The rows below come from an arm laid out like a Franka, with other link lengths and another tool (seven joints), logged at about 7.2 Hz.
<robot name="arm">
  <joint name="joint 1" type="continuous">
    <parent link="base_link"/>
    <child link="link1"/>
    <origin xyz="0 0 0.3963" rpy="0 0 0"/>
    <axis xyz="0 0 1"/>
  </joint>
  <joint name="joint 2" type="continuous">
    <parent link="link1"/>
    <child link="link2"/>
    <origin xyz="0 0 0" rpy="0 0 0"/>
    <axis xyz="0 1 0"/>
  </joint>
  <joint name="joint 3" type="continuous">
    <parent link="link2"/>
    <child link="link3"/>
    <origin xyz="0 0 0.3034" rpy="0 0 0"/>
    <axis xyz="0 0 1"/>
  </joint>
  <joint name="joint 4" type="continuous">
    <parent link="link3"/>
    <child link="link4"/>
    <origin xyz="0.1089 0 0" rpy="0 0 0"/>
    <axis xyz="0 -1 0"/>
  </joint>
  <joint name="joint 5" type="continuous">
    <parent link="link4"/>
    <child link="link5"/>
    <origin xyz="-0.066 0 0.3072" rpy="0 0 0"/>
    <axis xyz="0 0 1"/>
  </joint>
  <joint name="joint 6" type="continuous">
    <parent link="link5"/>
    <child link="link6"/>
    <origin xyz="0 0 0" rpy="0 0 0"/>
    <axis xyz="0 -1 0"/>
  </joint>
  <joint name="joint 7" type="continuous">
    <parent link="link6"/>
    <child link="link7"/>
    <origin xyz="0.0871 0 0" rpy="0 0 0"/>
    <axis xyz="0 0 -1"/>
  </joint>
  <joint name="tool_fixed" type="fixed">
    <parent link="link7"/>
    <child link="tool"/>
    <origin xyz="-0.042 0.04 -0.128" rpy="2.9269 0 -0.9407"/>
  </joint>
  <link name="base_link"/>
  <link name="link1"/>
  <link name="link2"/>
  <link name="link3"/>
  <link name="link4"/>
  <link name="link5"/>
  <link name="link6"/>
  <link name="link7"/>
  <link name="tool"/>
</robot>
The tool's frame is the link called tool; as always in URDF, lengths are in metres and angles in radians. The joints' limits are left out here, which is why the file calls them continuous.
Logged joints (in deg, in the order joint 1, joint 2, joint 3, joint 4, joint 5, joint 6, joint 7), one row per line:
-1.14, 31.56, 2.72, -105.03, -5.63, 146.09, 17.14
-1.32, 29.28, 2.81, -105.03, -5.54, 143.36, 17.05
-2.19, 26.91, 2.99, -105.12, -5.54, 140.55, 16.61
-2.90, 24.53, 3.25, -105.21, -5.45, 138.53, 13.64
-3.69, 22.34, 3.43, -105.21, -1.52, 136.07, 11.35
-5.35, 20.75, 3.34, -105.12, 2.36, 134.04, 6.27
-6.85, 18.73, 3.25, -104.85, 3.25, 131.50, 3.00
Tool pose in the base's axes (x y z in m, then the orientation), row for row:
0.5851, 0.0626, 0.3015, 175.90, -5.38, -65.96
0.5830, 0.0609, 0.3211, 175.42, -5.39, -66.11
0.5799, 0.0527, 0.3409, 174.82, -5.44, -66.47
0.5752, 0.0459, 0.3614, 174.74, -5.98, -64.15
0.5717, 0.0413, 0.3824, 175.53, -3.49, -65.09
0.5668, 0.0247, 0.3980, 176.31, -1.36, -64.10
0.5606, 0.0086, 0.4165, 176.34, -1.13, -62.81
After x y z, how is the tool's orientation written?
As angles about the fixed x, y, z axes (roll, pitch, yaw), in degrees.
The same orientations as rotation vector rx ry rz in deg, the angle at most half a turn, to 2 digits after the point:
145.47, -94.74, 3.46
144.99, -94.74, 3.06
144.22, -94.95, 2.58
145.81, -91.87, 3.42
146.86, -93.97, 0.82
149.26, -93.53, -1.24
150.43, -91.91, -1.45

